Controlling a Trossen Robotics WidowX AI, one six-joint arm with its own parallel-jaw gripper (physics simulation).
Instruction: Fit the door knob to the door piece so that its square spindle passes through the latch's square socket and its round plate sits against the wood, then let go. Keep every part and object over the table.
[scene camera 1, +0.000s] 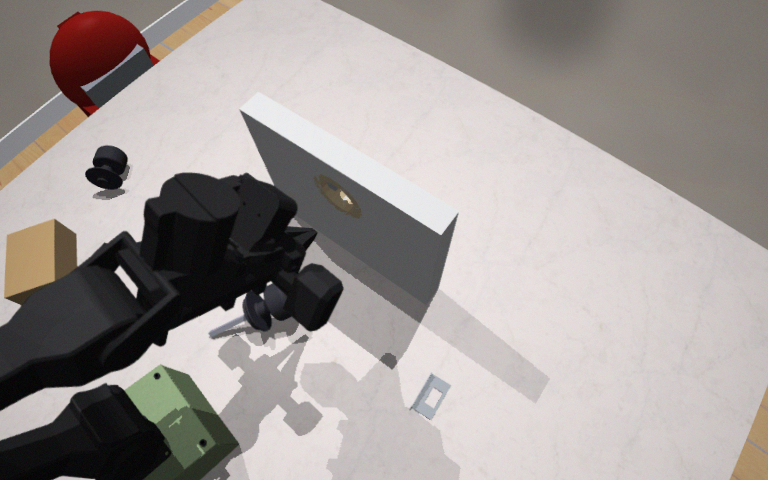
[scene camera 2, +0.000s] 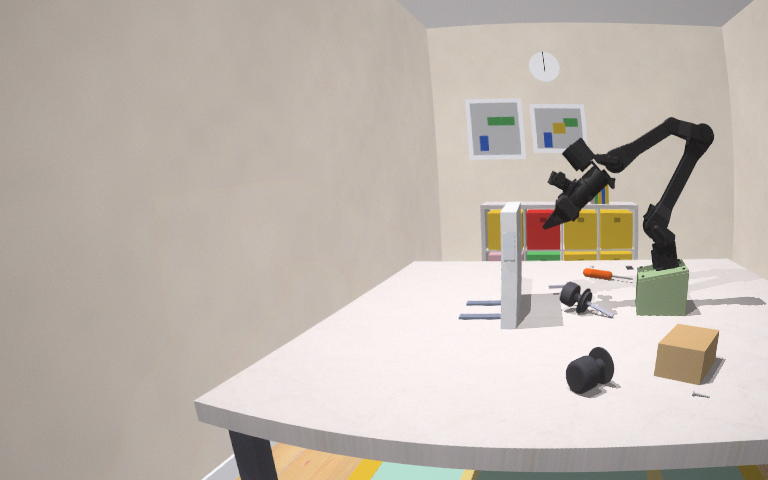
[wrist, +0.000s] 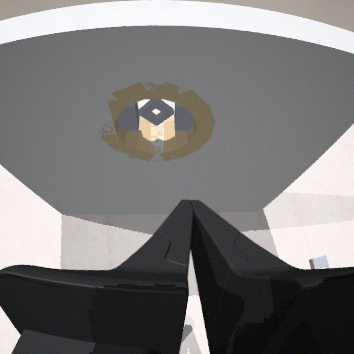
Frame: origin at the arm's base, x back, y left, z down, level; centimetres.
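Seen in the pictures: gripper, fingertip midpoint: (scene camera 1: 314, 233) (scene camera 2: 543, 228) (wrist: 188, 208); arm's base, origin of the base link: (scene camera 1: 135, 452) (scene camera 2: 666, 266).
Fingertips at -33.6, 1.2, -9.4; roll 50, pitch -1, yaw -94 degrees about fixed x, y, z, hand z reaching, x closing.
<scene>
Offsets run from my fingertips to a thing's top centre, as dx, dy, dz. "spot": to the spot under its first point.
The door piece (scene camera 1: 390, 243) (scene camera 2: 510, 283) (wrist: 100, 180) stands upright, with a round bored hole in its grey face. The latch's square socket @(spot: -7.2, +3.2, +1.3) (wrist: 148, 111) shows inside the hole in the wrist view, turned like a diamond, with no spindle in it. The dark door knob @(spot: +11.3, +4.3, +15.5) (scene camera 1: 257, 311) (scene camera 2: 569, 294) with its long square spindle lies tilted on the table on the arm's side of the door piece, the spindle pointing away from the wood. My gripper (scene camera 1: 314, 230) (scene camera 2: 544, 227) (wrist: 188, 208) is shut and empty, tips together, high above the table, in front of the door face and below the hole in the wrist view.
A second dark knob @(+14.4, +47.0, +13.2) (scene camera 1: 110, 160) (scene camera 2: 582, 374) and a tan block @(+33.1, +38.7, +13.8) (scene camera 1: 31, 260) (scene camera 2: 681, 353) lie on the table. An orange screwdriver @(+18.0, -32.7, +17.2) (scene camera 2: 597, 273), a screw @(+33.9, +50.3, +19.0) (scene camera 2: 700, 394) and a strike plate @(+1.9, -22.1, +18.8) (scene camera 1: 422, 398) (wrist: 318, 262) also lie there. Grey feet @(spot: -13.8, +10.6, +19.1) (scene camera 2: 480, 316) extend behind the door piece.
</scene>
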